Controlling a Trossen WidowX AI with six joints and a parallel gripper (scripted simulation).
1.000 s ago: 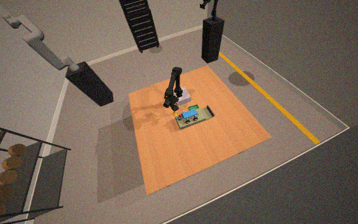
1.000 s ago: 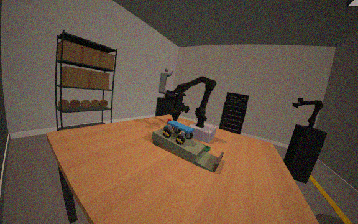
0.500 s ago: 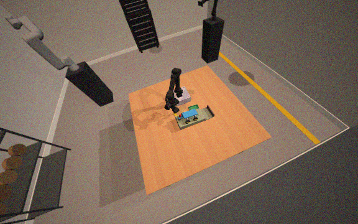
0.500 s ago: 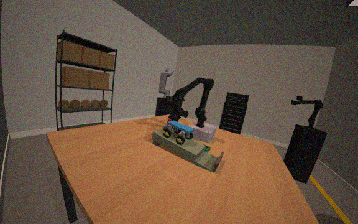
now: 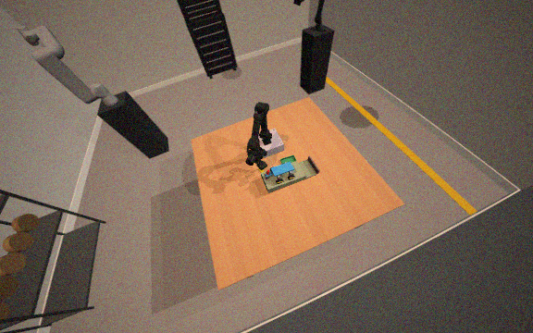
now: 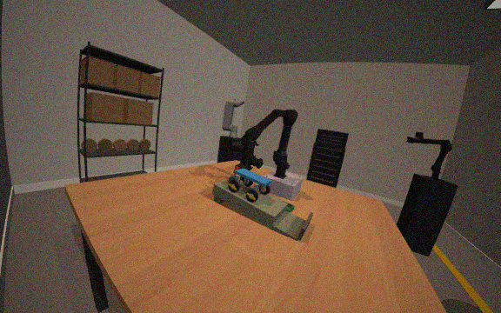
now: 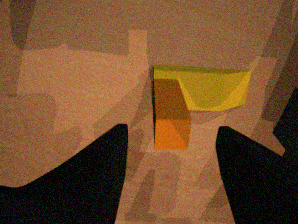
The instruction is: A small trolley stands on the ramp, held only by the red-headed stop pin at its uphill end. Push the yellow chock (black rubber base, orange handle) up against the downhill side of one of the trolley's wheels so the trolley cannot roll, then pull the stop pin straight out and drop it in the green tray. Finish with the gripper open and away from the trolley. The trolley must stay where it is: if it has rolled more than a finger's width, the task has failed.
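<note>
My gripper tip is now 40 mm above the yellow chock, 20 mm short of it and 10 mm to the right of it. Round my gripper tip: red-headed stop pin 140 mm ahead, 70 mm above, 20 mm to the left; grey-green ramp 160 mm ahead, 130 mm to the left, 20 mm below; trolley 160 mm ahead, 130 mm to the left, 50 mm above.
</note>
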